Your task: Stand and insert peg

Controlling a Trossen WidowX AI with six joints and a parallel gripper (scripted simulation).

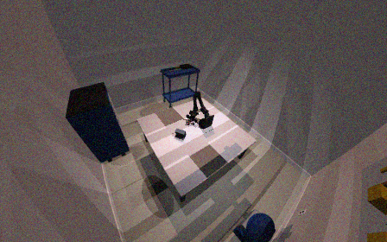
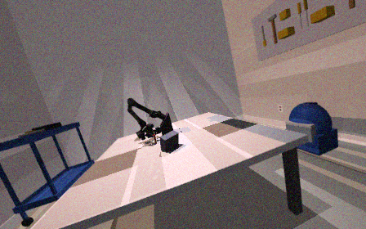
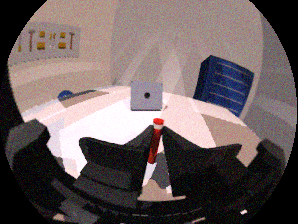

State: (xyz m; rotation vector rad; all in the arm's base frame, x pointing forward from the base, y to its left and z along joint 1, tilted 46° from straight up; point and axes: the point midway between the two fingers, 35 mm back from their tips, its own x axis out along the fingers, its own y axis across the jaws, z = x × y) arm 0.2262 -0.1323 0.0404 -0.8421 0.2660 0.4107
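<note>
Right now my gripper tip is 1 cm above the red peg. Also, from my gripper tip: sloped panel: 18 cm ahead, 13 cm to the left, 2 cm below.
</note>
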